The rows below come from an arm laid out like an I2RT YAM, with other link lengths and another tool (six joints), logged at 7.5 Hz.
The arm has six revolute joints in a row. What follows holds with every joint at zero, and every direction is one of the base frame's. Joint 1 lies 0.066 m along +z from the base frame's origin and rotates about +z. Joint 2 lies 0.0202 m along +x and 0.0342 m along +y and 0.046 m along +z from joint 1 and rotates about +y. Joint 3 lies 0.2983 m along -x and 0.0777 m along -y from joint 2 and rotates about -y. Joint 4 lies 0.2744 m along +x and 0.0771 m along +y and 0.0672 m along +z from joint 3 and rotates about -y. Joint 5 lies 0.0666 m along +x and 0.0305 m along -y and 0.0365 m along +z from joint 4 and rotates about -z. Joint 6 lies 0.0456 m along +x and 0.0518 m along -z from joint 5 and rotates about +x. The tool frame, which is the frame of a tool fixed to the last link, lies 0.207 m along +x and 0.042 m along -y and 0.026 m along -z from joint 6; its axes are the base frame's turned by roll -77.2, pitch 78.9 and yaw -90 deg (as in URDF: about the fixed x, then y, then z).
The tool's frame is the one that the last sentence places.
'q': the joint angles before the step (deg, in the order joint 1, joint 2, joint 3, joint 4, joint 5, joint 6). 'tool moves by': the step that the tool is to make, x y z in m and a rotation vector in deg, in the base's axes. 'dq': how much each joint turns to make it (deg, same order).
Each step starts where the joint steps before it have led.
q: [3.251 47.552 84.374 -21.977 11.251 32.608]
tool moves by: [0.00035 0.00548 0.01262 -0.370 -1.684 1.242]
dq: [-0.084 0.433 0.880 1.230 -1.402 -0.089]
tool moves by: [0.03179 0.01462 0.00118 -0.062 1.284 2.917]
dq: [0.084 4.913 2.454 1.057 -2.723 0.791]
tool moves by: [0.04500 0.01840 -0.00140 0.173 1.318 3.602]
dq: [0.001 6.679 2.816 2.448 -3.426 1.141]
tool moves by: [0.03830 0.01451 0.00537 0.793 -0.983 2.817]
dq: [0.001 5.540 1.847 4.661 -2.550 1.405]
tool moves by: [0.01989 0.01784 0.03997 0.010 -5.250 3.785]
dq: [-0.090 4.923 5.072 5.107 -3.783 0.881]
